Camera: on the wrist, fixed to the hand. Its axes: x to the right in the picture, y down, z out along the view.
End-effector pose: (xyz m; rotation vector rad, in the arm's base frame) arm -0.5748 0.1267 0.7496 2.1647 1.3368 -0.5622
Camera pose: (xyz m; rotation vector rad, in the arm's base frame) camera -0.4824 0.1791 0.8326 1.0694 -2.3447 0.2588
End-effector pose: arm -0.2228 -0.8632 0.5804 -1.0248 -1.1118 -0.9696
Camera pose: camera -0.1161 -0.9456 0.5795 -1.3903 0.8780 1.9688
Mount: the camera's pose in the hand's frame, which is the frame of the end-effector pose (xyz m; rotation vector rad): 0.0255 0.0822 -0.1038 -0.0628 0.6224 -2.9549
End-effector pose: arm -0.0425 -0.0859 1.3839 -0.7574 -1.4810 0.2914
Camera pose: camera 0.0817 -0.0380 1.3622 1.5430 -0.6208 -1.9258
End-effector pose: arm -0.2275 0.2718 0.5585 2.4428 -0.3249 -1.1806
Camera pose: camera -0.1327 0.2157 0.6362 -0.6436 -2.3171 0.1195
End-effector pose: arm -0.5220 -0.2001 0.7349 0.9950 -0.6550 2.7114
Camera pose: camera -0.6262 -0.2246 0.6529 0.0935 0.6370 0.0645
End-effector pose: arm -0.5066 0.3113 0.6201 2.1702 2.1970 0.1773
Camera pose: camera -0.4372 0.3326 0.7337 1.9906 -2.1963 -0.4168
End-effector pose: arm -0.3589 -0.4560 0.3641 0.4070 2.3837 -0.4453
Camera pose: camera -0.4026 -0.3350 0.4046 2.2337 -0.7321 0.7482
